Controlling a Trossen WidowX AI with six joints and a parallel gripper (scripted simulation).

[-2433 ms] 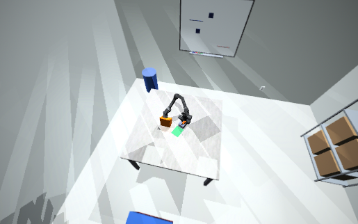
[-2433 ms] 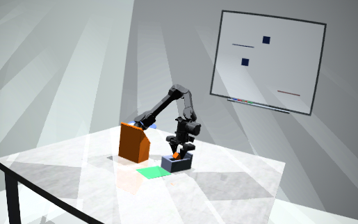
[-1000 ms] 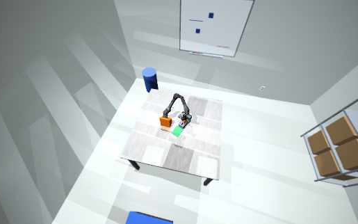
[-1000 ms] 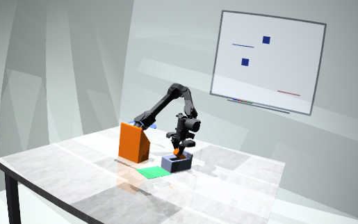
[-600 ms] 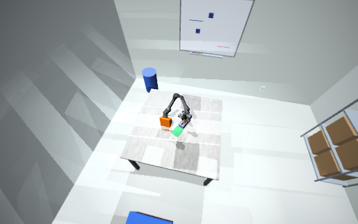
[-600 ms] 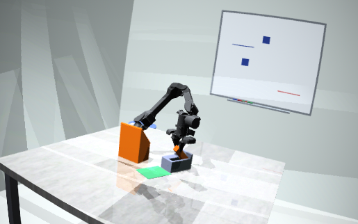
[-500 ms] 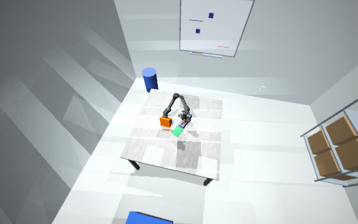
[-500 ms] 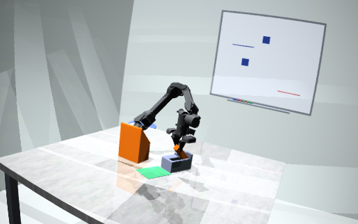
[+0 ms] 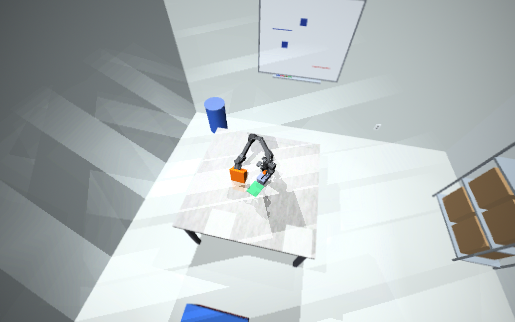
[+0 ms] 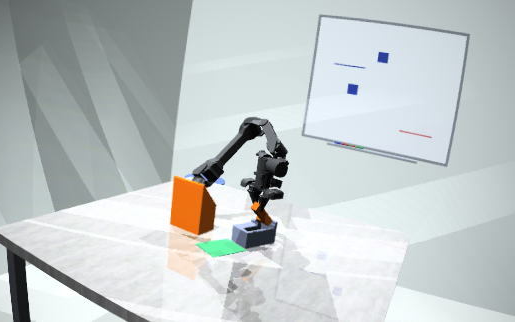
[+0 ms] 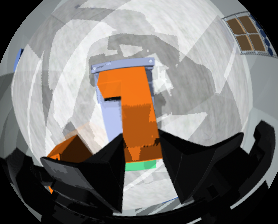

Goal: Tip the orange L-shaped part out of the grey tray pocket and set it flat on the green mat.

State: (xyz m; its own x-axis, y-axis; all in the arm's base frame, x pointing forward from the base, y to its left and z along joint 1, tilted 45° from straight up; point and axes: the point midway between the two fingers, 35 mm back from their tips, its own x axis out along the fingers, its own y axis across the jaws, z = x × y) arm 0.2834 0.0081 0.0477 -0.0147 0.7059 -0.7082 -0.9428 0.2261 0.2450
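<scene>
Now: the green mat 150 mm below my gripper tip, 130 mm to the right of it and 60 mm behind it. Also, from my gripper tip: tray 150 mm below, 10 mm to the left, 10 mm behind; orange L-shaped part 40 mm to the left, 30 mm below.
</scene>
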